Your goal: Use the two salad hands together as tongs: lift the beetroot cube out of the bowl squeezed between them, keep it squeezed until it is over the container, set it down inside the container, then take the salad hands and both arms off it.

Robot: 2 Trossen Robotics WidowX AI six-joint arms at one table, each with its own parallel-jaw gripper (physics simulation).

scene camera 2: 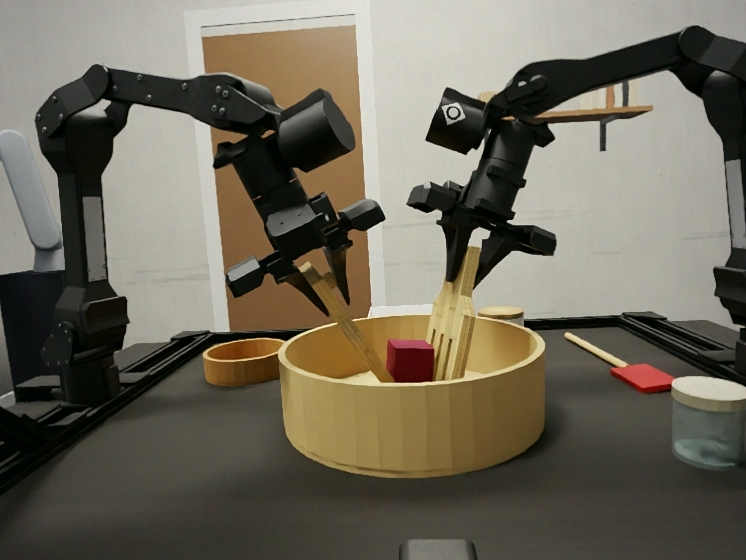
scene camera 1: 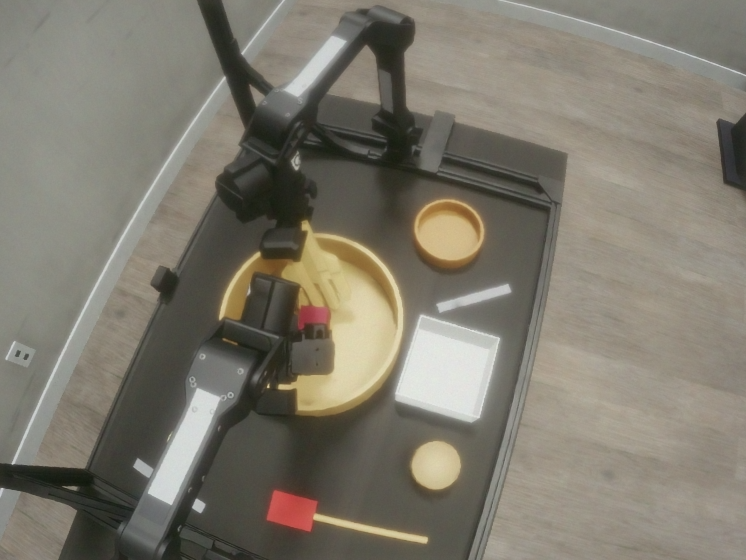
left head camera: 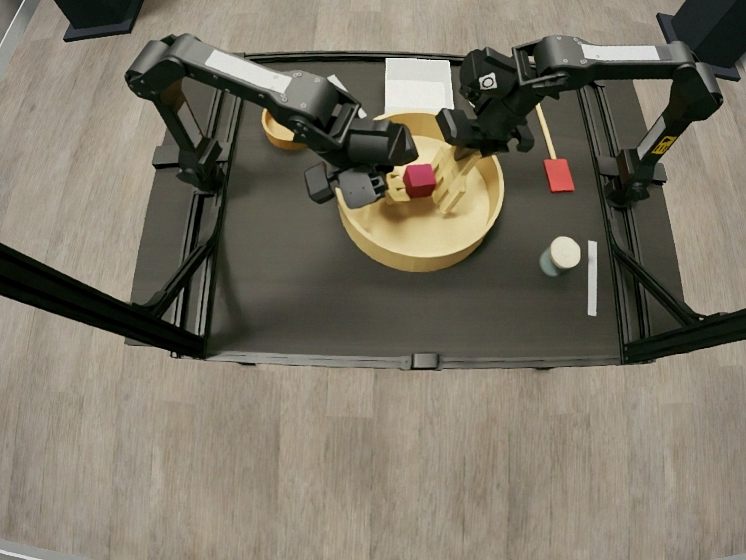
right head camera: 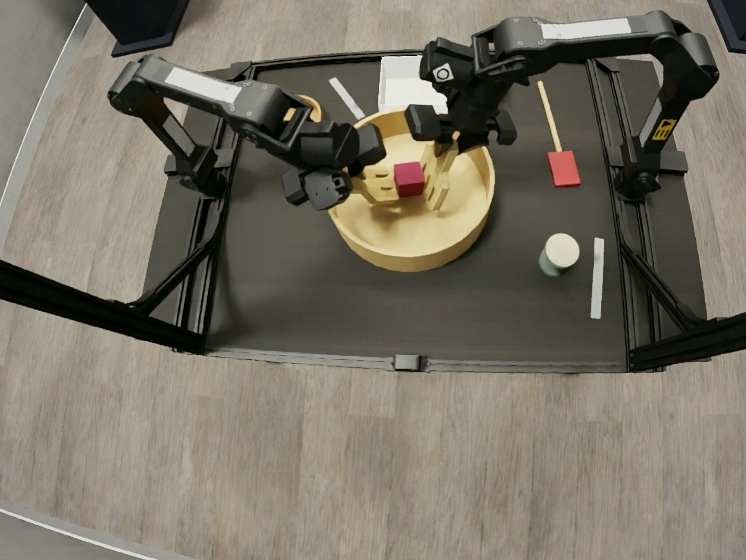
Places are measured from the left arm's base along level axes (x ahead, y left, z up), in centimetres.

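Pixels of known places: left gripper, fingertip midpoint: (scene camera 2: pixel 338 310) (right head camera: pixel 358 181); right gripper, fingertip midpoint: (scene camera 2: pixel 459 285) (left head camera: pixel 461 159) (right head camera: pixel 443 155); left arm's base, link origin: (scene camera 2: pixel 91 399) (scene camera 1: pixel 399 151) (left head camera: pixel 209 181) (right head camera: pixel 213 186); right arm's base, link origin: (left head camera: pixel 617 194) (right head camera: pixel 628 187).
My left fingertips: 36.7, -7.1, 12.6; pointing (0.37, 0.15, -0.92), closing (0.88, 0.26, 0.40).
Ahead of a thing's pixels: the offset from my left fingertips to its middle, as dx, dy, dz.
The dark red beetroot cube {+8.1, +4.9, -8.3} (left head camera: pixel 420 180) (right head camera: pixel 409 179) (scene camera 1: pixel 313 316) (scene camera 2: pixel 410 360) is between the two salad hands, apparently raised off the floor of the wooden bowl {+8.1, +4.1, -9.8} (left head camera: pixel 415 262) (scene camera 1: pixel 394 301) (scene camera 2: pixel 415 427) but within its walls. My left gripper (scene camera 2: pixel 338 308) is shut on the left salad hand {+1.2, +2.3, -2.2} (right head camera: pixel 382 191) (scene camera 2: pixel 355 337), which slants down to the cube's left side. My right gripper (scene camera 2: pixel 463 283) is shut on the right salad hand {+14.3, +4.1, -2.3} (right head camera: pixel 442 174) (scene camera 2: pixel 448 325), steeper, at the cube's right side. The white open container {+8.6, +29.7, -10.7} (left head camera: pixel 416 67) (scene camera 1: pixel 486 385) stands behind the bowl in the head views.
A small orange bowl {-19.2, +22.9, -12.5} (scene camera 1: pixel 448 235) (scene camera 2: pixel 241 364) stands near the left arm. A red spatula {+39.9, +21.5, -13.9} (left head camera: pixel 559 174) (scene camera 1: pixel 292 511) and a lidded jar {+37.0, -9.4, -11.0} (left head camera: pixel 563 253) (scene camera 2: pixel 708 421) are on the right in the left head view. A round-topped item {+25.3, +32.4, -11.1} (scene camera 1: pixel 435 464) is near the container.
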